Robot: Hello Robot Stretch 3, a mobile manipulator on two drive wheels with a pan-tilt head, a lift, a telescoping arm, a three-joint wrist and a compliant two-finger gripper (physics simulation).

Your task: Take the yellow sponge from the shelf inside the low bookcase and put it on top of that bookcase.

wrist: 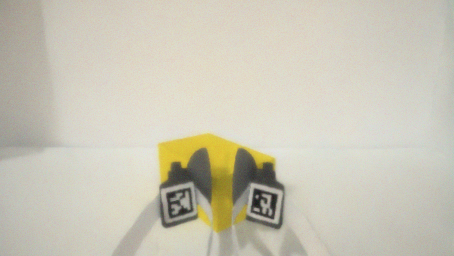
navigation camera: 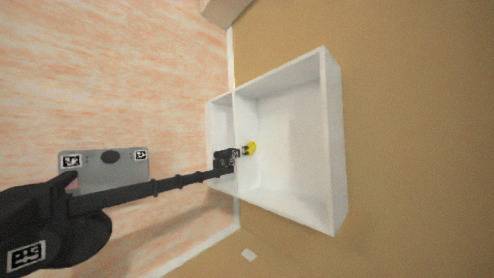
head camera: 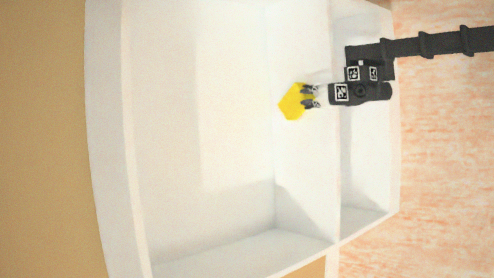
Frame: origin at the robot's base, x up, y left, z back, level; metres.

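Seen in the pictures: gripper, between the fingertips: point(wrist: 221, 167) point(navigation camera: 248, 150) point(head camera: 301, 97); robot's base, origin of its link: point(navigation camera: 110, 156).
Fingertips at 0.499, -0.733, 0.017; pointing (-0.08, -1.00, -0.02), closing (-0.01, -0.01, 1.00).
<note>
Offsets run from my fingertips to a thing's top centre, as dx, dy, dz. "spot": to the spot under its first point. Level surfaces: height alone.
The yellow sponge {-0.002, -0.044, -0.010} point(head camera: 289, 106) point(navigation camera: 253, 146) point(wrist: 220, 147) is a block at an angle on the shelf {dx -0.047} point(head camera: 306, 175) point(navigation camera: 246, 111) point(wrist: 75, 200) inside the white bookcase. My gripper point(head camera: 309, 96) point(navigation camera: 245, 149) point(wrist: 221, 167) has its fingertips close together on either side of the sponge's near corner and is shut on it. The wide rear part of the sponge extends past both fingertips in the wrist view. The fingers hide parts of its near faces. The bookcase's top board {dx +0.561} point(head camera: 106, 130) point(navigation camera: 340, 145) is at the left in the head view and at the right in the navigation view.
The head and navigation views are turned sideways. The dark arm point(head camera: 440, 45) point(navigation camera: 175, 181) reaches in from the floor side. A lower compartment {spot: -0.399, -0.033, -0.261} point(head camera: 365, 165) point(navigation camera: 222, 122) lies under the shelf. The bookcase stands against a tan wall point(head camera: 40, 140) point(navigation camera: 420, 140). The robot's grey base point(navigation camera: 125, 172) is on the floor.
</note>
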